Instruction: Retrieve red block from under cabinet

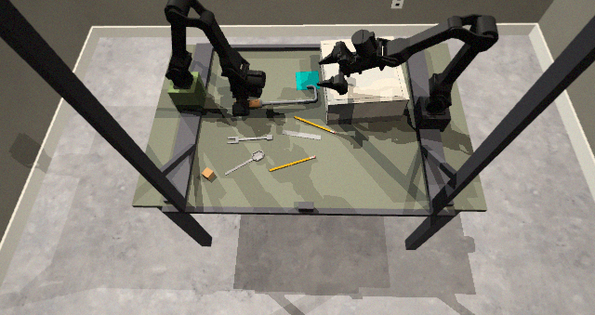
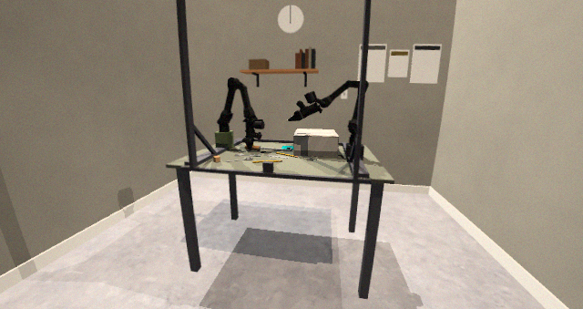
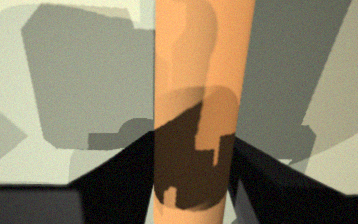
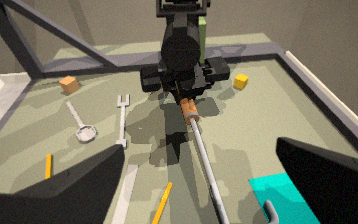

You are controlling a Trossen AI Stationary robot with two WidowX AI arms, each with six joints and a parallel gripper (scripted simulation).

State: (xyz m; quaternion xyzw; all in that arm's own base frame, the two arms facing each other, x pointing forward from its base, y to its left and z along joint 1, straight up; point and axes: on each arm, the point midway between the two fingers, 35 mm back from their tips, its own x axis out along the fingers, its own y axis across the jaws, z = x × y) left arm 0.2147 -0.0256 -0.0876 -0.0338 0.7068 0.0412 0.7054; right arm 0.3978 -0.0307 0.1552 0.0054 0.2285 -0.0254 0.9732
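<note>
The teal square lies 160 mm ahead of my left hand, 240 mm to the right of it and 40 mm below it. Round my left hand: yellow cube: 150 mm ahead, 70 mm to the left, 20 mm below; fork: 140 mm behind, 50 mm to the right, 30 mm below; spoon: 230 mm behind, 70 mm to the right, 30 mm below.
</note>
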